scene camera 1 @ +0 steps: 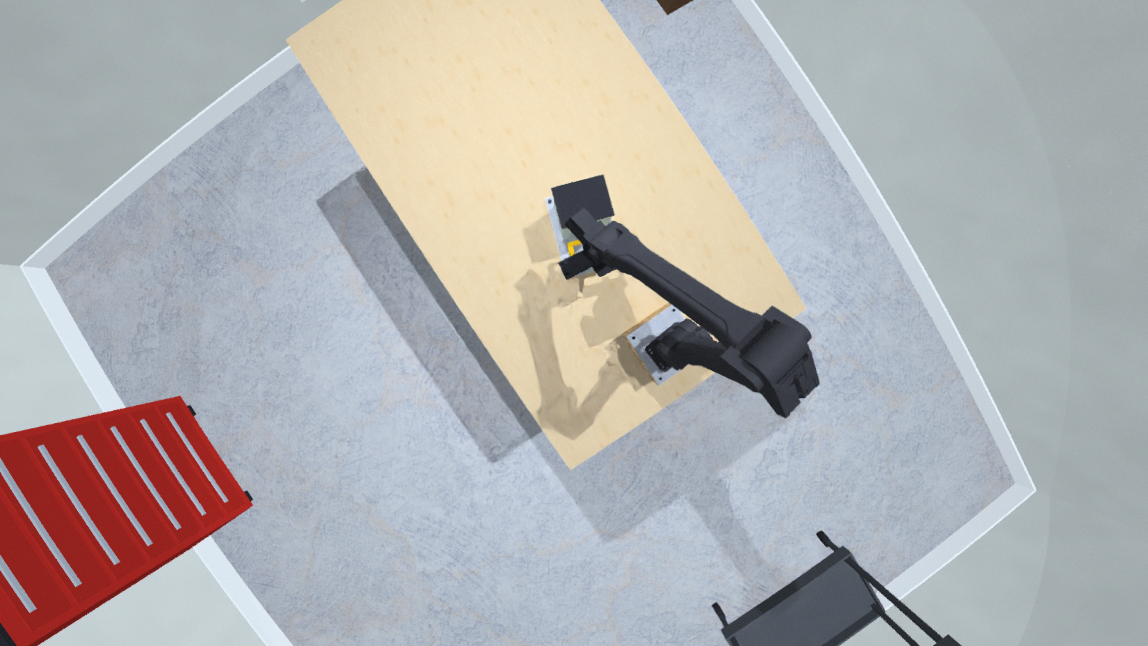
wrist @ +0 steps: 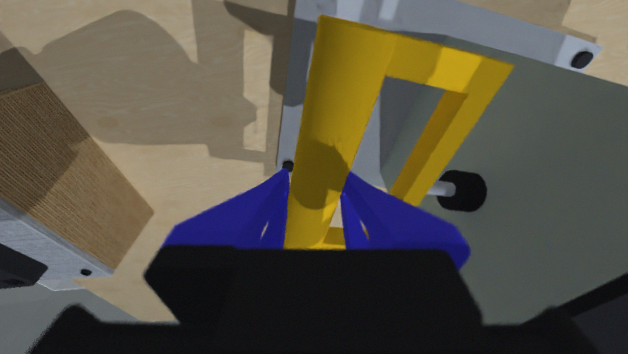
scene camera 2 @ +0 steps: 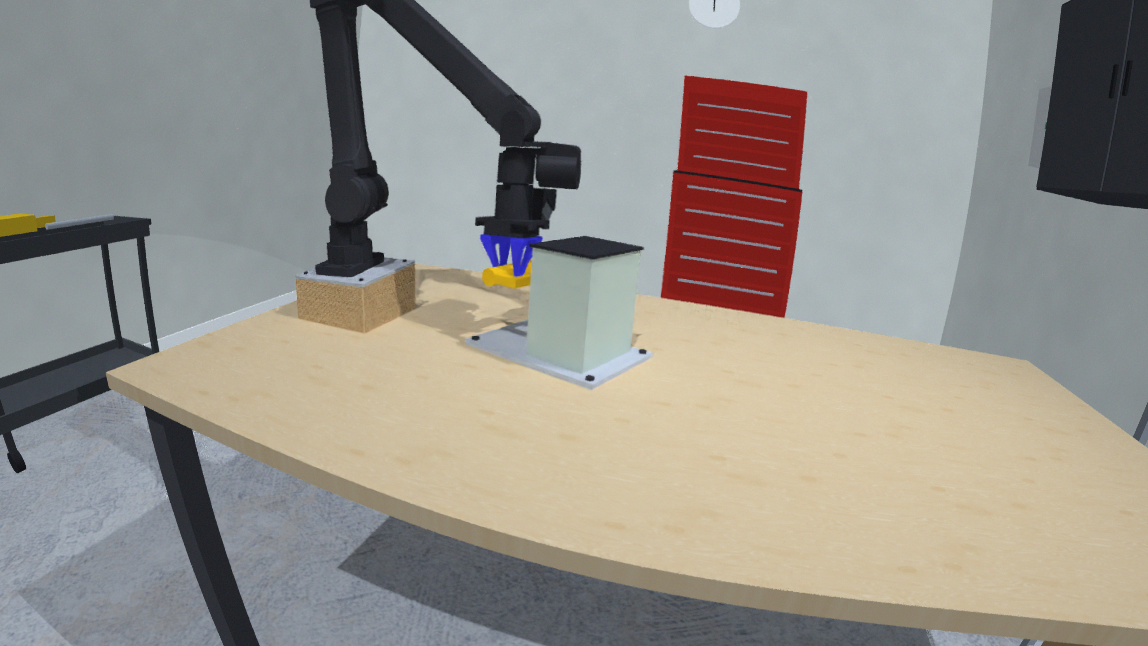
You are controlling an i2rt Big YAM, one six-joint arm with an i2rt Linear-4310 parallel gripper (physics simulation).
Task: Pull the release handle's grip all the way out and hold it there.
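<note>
I can see my gripper (scene camera 2: 508, 281), and that same gripper is visible to me at (wrist: 314, 177) too.
</note>
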